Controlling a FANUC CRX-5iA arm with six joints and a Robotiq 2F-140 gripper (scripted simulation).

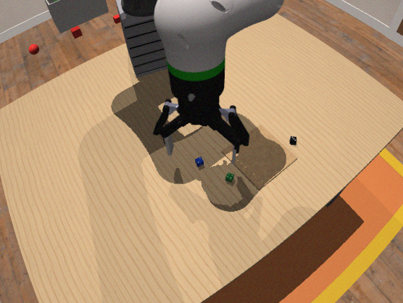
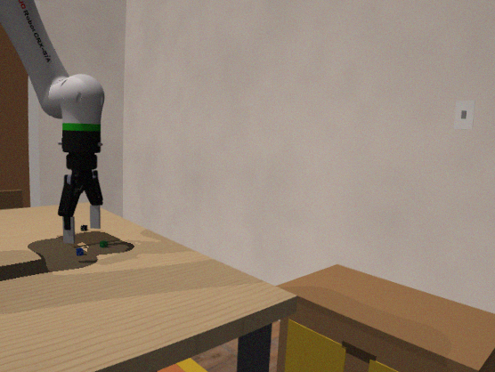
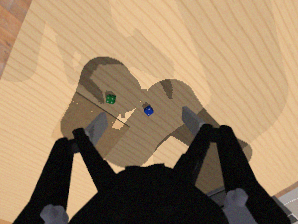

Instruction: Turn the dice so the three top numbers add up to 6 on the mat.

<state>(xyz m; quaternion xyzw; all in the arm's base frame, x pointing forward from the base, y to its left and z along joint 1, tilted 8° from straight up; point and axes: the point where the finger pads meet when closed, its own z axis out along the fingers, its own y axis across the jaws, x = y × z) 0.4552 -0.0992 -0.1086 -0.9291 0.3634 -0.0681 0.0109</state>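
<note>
My gripper is now 1 cm past the blue die and 5 cm above it. Also, from my hand: green die 7 cm ahead, 3 cm to the left, 5 cm below; then tan mat 6 cm ahead, 14 cm to the left, 6 cm below; then black die 7 cm ahead, 24 cm to the left, 5 cm below.
</note>
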